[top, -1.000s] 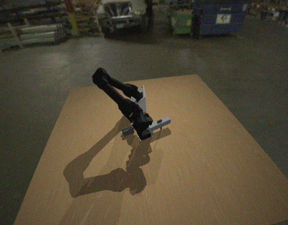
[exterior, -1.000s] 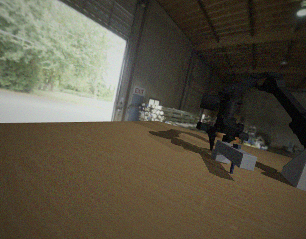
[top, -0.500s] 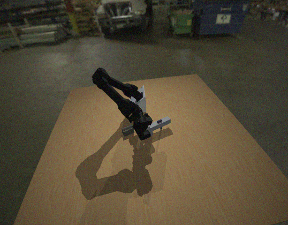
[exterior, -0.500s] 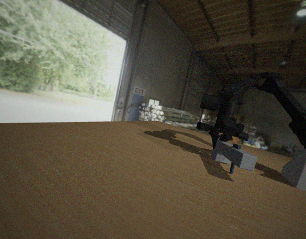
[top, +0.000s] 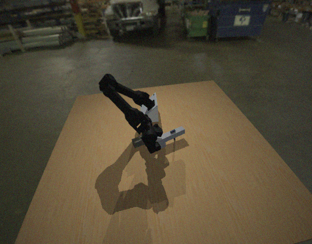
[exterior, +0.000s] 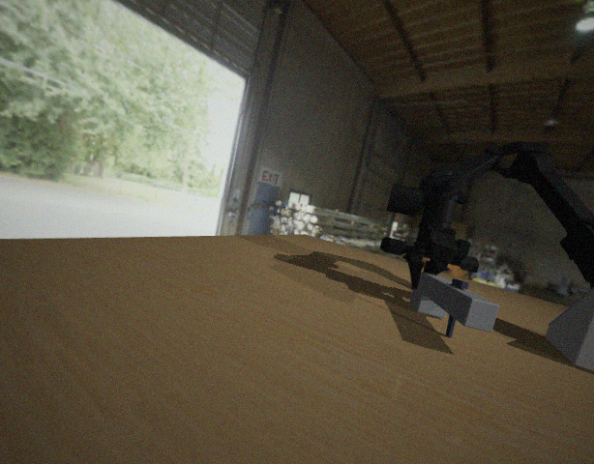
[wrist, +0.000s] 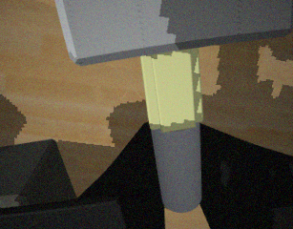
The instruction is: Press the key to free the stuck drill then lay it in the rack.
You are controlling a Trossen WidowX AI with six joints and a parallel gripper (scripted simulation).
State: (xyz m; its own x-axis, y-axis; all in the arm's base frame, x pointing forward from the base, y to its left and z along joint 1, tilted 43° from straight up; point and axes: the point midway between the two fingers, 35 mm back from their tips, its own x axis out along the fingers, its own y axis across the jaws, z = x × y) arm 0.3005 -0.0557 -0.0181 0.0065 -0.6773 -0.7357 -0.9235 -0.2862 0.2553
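The drill lies 20 mm behind my gripper tip, 50 mm to the left of it and 40 mm above it. The rest, counted from my gripper tip: grey block (50 mm behind, 120 mm to the left, 30 mm above); dark blue key (60 mm behind, 140 mm to the left, 40 mm above); dark grey rack (50 mm behind, 60 mm to the right, 10 mm above).
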